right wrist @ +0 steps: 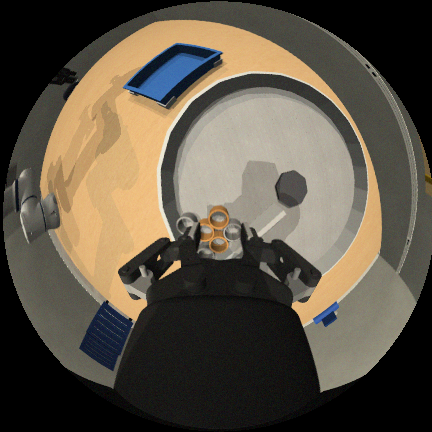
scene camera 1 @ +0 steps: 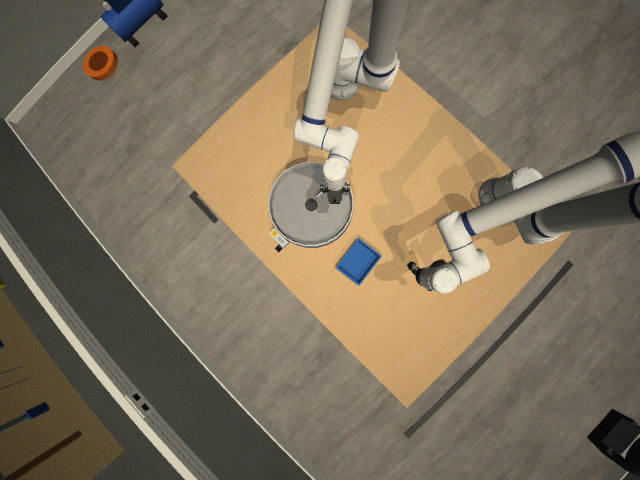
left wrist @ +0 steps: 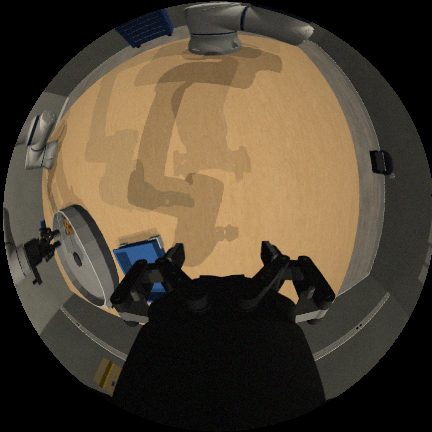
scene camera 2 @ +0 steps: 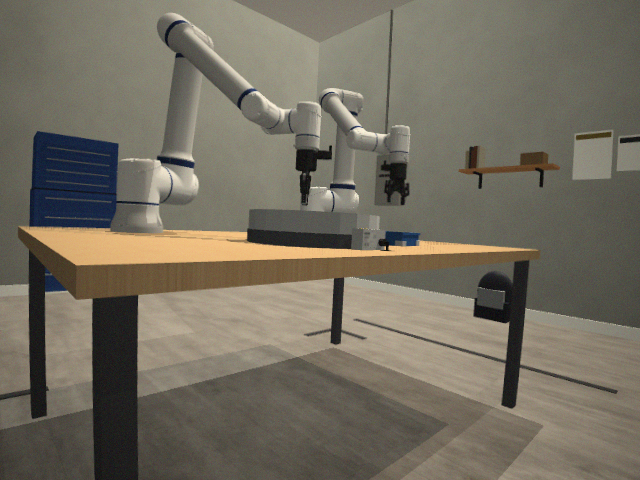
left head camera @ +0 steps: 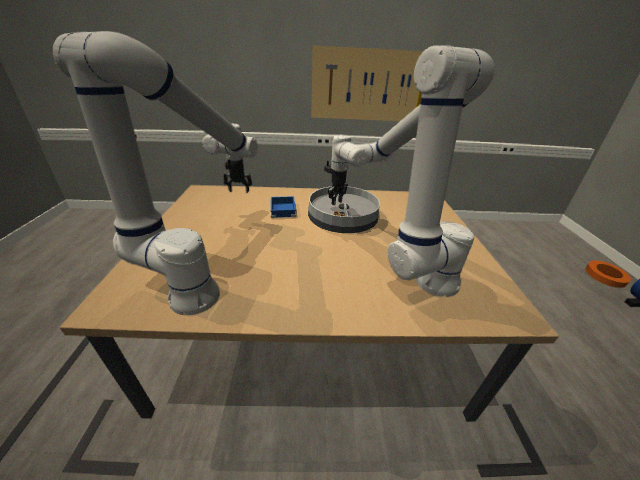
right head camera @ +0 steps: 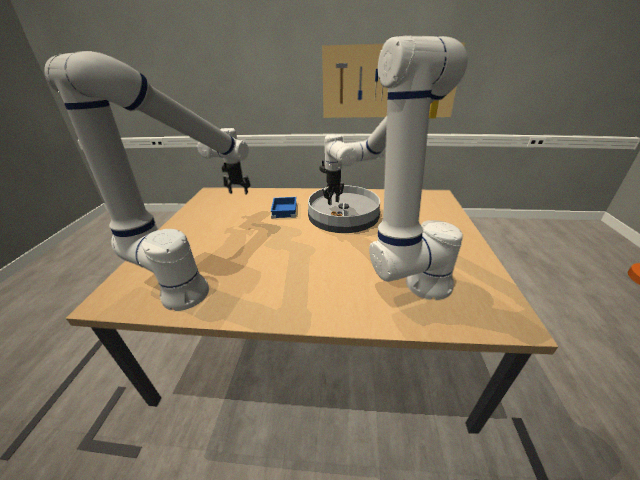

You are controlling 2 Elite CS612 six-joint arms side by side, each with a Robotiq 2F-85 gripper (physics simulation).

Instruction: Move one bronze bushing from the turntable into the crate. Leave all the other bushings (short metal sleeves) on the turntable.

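The grey, walled turntable holds bronze and grey bushings near its wall. In the right wrist view, one bronze bushing stands foremost in a tight cluster, with two more bronze and several grey ones, partly hidden by the fingers. My right gripper is open and empty, pointing down over the cluster, its tips slightly above the rim in scene camera 2. The blue crate looks empty. My left gripper is open and empty, high above the table beside the crate.
A pale divider bar runs from the dark hub under the right gripper's finger. A small control box sits at the turntable's outer side. The crate stands beside the turntable, with a gap between them.
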